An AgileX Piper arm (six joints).
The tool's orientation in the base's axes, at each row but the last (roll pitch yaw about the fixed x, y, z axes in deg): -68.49 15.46 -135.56; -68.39 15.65 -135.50; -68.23 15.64 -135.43; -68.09 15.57 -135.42; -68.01 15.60 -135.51; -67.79 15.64 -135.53; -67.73 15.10 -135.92; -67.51 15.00 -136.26; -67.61 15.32 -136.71; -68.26 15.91 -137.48; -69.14 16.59 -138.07; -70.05 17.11 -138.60
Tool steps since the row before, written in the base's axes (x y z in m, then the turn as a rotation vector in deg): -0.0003 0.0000 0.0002 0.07 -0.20 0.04; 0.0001 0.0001 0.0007 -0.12 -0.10 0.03; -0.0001 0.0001 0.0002 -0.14 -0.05 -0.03; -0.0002 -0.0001 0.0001 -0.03 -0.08 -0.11; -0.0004 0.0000 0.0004 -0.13 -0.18 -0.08; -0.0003 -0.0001 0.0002 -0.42 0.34 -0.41; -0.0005 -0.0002 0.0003 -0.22 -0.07 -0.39; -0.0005 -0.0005 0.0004 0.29 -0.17 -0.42; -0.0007 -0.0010 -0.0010 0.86 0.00 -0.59; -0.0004 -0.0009 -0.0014 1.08 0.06 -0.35; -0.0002 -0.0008 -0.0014 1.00 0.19 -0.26; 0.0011 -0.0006 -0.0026 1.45 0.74 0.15
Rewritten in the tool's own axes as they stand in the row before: 0.0002 -0.0003 -0.0001 0.08 0.01 0.20; -0.0003 -0.0006 0.0002 0.14 -0.07 0.01; -0.0001 -0.0002 -0.0001 0.14 -0.03 -0.06; 0.0002 -0.0002 0.0000 0.10 0.09 0.00; 0.0002 -0.0005 -0.0001 0.23 0.03 0.03; 0.0002 -0.0003 0.0000 0.17 0.15 -0.64; 0.0004 -0.0005 0.0000 0.30 0.26 -0.22; 0.0006 -0.0005 0.0002 0.02 0.52 0.13; 0.0014 0.0007 0.0000 -0.45 0.90 0.27; 0.0013 0.0012 0.0000 -0.71 0.78 0.43; 0.0011 0.0012 0.0000 -0.76 0.65 0.32; 0.0004 0.0029 0.0002 -1.55 0.44 0.27
